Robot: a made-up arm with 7 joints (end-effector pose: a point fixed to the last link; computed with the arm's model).
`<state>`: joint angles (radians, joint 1 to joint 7).
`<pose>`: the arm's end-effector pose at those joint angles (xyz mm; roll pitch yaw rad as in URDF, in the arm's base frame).
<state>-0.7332 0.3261 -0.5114 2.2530 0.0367 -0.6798 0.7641</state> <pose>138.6 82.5 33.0 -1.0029 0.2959 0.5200</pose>
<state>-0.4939 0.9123 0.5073 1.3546 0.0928 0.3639 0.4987</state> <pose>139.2 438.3 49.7 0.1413 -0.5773 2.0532</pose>
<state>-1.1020 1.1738 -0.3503 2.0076 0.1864 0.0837 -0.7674</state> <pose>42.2 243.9 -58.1 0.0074 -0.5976 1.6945</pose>
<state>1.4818 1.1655 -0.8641 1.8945 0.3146 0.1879 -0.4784</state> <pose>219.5 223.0 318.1 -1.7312 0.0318 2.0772</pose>
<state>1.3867 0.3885 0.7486 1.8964 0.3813 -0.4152 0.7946</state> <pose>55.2 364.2 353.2 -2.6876 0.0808 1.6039</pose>
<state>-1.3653 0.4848 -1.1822 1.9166 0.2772 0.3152 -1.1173</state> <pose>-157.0 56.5 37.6 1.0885 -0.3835 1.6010</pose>
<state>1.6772 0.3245 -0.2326 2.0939 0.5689 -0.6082 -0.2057</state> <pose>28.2 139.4 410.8 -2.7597 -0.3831 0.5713</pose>
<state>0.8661 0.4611 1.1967 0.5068 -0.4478 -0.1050 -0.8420</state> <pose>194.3 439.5 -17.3 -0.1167 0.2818 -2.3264</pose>
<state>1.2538 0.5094 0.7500 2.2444 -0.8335 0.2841 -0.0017</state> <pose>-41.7 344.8 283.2 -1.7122 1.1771 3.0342</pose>
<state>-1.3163 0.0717 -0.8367 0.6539 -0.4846 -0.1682 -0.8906</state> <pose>-286.2 140.3 -38.6 0.9355 -0.3503 1.0919</pose>
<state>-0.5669 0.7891 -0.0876 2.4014 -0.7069 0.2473 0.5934</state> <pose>183.4 206.7 113.0 -0.1309 -0.8959 0.9782</pose>
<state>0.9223 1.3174 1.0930 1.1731 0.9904 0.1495 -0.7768</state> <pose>-5.2 480.6 324.7 1.9355 1.0600 -0.5005</pose>
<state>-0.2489 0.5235 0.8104 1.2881 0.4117 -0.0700 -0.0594</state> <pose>122.0 445.7 14.7 -0.4486 0.2671 2.9002</pose>
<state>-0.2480 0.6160 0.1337 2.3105 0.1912 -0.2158 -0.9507</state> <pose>210.1 232.2 153.4 -1.2250 0.7921 2.1966</pose>
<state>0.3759 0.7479 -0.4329 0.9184 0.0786 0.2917 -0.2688</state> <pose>239.5 365.7 -7.5 -0.4530 -0.6619 2.4627</pose>
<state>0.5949 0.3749 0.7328 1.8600 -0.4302 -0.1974 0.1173</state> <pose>140.1 399.7 249.8 -1.6242 0.3556 2.4974</pose>
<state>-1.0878 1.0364 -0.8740 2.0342 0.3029 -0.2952 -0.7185</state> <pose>-68.6 153.2 -54.1 0.4521 -0.0109 1.7594</pose>
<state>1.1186 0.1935 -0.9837 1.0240 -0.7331 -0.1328 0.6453</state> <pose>350.1 93.5 180.2 -0.1784 -1.3055 0.6200</pose>
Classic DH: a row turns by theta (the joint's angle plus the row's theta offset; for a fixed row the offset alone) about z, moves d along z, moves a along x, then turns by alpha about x. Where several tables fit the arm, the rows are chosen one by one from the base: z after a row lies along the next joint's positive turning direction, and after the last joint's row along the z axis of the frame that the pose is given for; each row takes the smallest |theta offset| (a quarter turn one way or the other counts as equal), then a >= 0, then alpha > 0; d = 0 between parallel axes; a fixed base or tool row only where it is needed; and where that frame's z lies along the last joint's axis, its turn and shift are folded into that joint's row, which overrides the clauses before.
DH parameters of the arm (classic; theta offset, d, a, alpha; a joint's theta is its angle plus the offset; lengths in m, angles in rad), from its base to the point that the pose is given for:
base (fixed): 0 0.176 0.01 1.5708
joint 1: 1.5708 -0.175 0.015 1.5708
joint 2: 1.5708 -0.005 0.004 1.5708
joint 3: 1.5708 -0.152 0.006 1.5708
joint 4: 0 -0.014 0.019 -1.5708
joint 5: 0 -0.212 -0.019 -1.5708
joint 6: 1.5708 0.011 0.009 -1.5708
joint 7: -1.2861 0.0145 0.0079 2.619
tool (fixed): 0.8198 -0.0329 0 0

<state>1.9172 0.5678 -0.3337 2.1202 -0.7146 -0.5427 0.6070</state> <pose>-40.2 158.4 399.2 3.0536 -0.0051 2.7371</pose>
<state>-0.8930 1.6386 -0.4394 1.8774 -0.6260 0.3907 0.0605</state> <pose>137.8 291.0 -11.9 1.2451 -0.8093 -0.3656</pose>
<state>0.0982 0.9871 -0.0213 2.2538 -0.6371 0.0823 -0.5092</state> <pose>197.7 226.1 249.9 -2.0403 -0.2017 2.3273</pose>
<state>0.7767 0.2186 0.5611 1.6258 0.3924 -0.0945 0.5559</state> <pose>250.0 334.8 229.8 -1.6217 0.5683 1.3582</pose>
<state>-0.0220 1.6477 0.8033 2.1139 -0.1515 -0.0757 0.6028</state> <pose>152.0 222.5 373.8 -2.5201 -1.0378 3.0738</pose>
